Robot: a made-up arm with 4 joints. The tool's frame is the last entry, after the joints.
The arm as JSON. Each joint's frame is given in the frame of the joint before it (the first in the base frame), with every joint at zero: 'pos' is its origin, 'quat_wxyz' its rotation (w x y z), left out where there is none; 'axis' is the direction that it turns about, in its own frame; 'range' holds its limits. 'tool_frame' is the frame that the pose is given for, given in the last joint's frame.
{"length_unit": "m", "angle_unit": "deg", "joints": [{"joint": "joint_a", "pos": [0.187, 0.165, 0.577], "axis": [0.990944, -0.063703, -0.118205], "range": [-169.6, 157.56]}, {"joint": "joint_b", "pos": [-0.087, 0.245, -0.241], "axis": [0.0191, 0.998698, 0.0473], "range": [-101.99, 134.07]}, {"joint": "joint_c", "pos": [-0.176, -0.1, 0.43], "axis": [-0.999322, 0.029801, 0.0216], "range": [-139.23, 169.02]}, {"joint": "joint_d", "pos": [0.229, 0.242, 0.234], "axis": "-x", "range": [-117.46, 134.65]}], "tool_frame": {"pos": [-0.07, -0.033, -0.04], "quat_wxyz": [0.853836, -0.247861, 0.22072, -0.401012]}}
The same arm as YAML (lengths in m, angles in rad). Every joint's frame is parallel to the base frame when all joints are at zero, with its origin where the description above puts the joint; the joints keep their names.
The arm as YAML. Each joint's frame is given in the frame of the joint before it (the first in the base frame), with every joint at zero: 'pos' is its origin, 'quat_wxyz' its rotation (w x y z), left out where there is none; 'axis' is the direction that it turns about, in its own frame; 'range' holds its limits. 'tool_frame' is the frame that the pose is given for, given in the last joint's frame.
length_unit: m
angle_unit: rad
joints:
  - joint: joint_a
    pos: [0.187, 0.165, 0.577]
    axis: [0.990944, -0.063703, -0.118205]
    range: [-2.9601, 2.7499]
  - joint: joint_b
    pos: [-0.087, 0.245, -0.241]
    axis: [0.0191, 0.998698, 0.0473]
    range: [-1.7801, 2.34]
  - joint: joint_c
    pos: [-0.176, -0.1, 0.43]
    axis: [-0.999322, 0.029801, 0.0216]
    range: [-2.43, 2.95]
  - joint: joint_d
    pos: [0.229, 0.242, 0.234]
    axis: [-1.0, 0.0, 0.0]
    range: [-2.0501, 2.3501]
tool_frame:
  pos: [-0.07, -0.033, -0.04]
  quat_wxyz: [0.853836, -0.247861, 0.22072, -0.401012]

